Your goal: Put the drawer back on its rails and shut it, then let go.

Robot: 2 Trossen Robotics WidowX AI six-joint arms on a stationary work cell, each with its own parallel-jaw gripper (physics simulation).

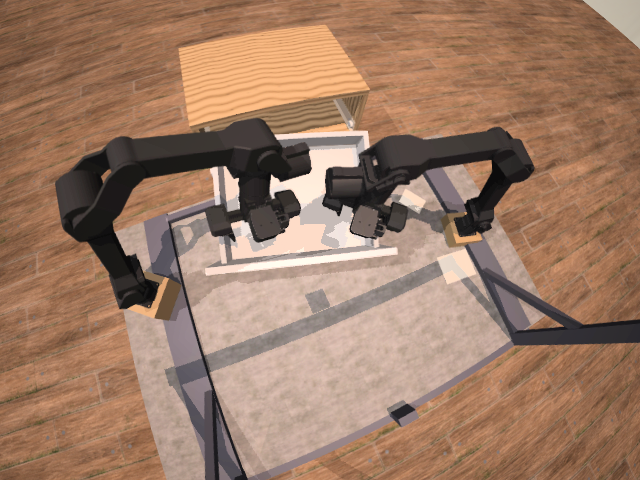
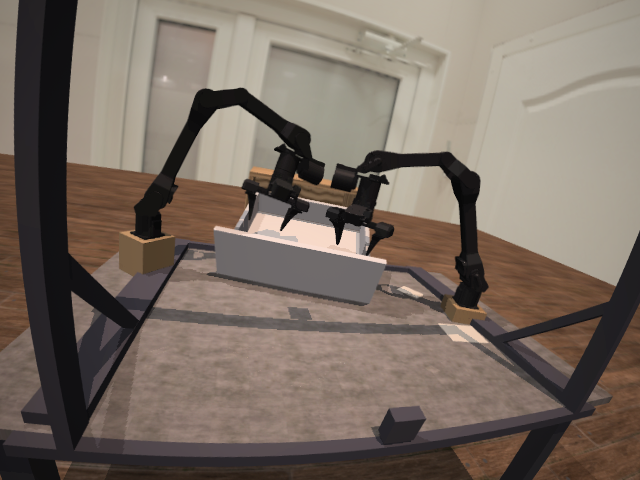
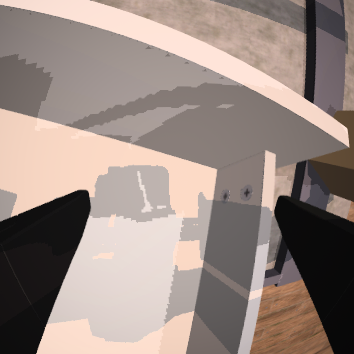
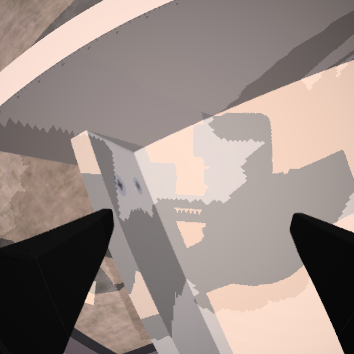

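Pixels of known places: left gripper, between the fingertips: (image 1: 253,234) (image 2: 265,225) (image 3: 185,202); right gripper, between the fingertips: (image 2: 351,250) (image 4: 204,220); left arm's base, origin of its link: (image 1: 143,292) (image 2: 147,234); right arm's base, origin of its link: (image 1: 464,226) (image 2: 465,303).
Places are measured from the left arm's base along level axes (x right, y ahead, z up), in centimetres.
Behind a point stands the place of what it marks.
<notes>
The white drawer (image 1: 299,261) {x -16.1, y 35.1, z 4.8 cm} (image 2: 297,266) {x -18.3, y 35.7, z -1.8 cm} (image 3: 230,240) {x -20.3, y 14.9, z 0.1 cm} (image 4: 167,255) {x -35.8, y 48.4, z -1.2 cm} is open-topped and stands out in front of the wooden cabinet (image 1: 273,67) {x -61.1, y 15.8, z 18.0 cm} (image 2: 260,172) {x -40.7, y 5.4, z 18.0 cm}, its rear edge close to the open front. A pale rail (image 1: 343,111) {x -66.3, y 36.0, z 3.5 cm} shows inside the cabinet's right side. My left gripper (image 1: 258,232) {x -19.1, y 23.6, z 6.1 cm} (image 2: 266,223) {x -19.1, y 23.6, z 6.1 cm} (image 3: 185,202) {x -19.1, y 23.6, z 6.1 cm} is open, over the drawer's left side wall near the front corner; the wall lies between its spread fingers. My right gripper (image 1: 360,227) {x -30.1, y 46.1, z 3.4 cm} (image 2: 353,248) {x -30.1, y 46.1, z 3.4 cm} (image 4: 204,220) {x -30.1, y 46.1, z 3.4 cm} is open over the right side wall near the front corner, the wall nearer its outer finger. Whether the drawer touches the rails is hidden.
The grey work surface (image 1: 330,372) {x 6.9, y 49.2, z -10.1 cm} (image 2: 289,382) {x 11.7, y 50.9, z -10.1 cm} lies in front of the drawer, bordered by a dark frame (image 1: 188,335) (image 2: 258,449). A small dark block (image 1: 403,413) {x 13.0, y 68.7, z -5.8 cm} (image 2: 402,425) {x 15.3, y 69.6, z -5.6 cm} sits on the near frame bar. Both arms' upper links reach over the drawer.
</notes>
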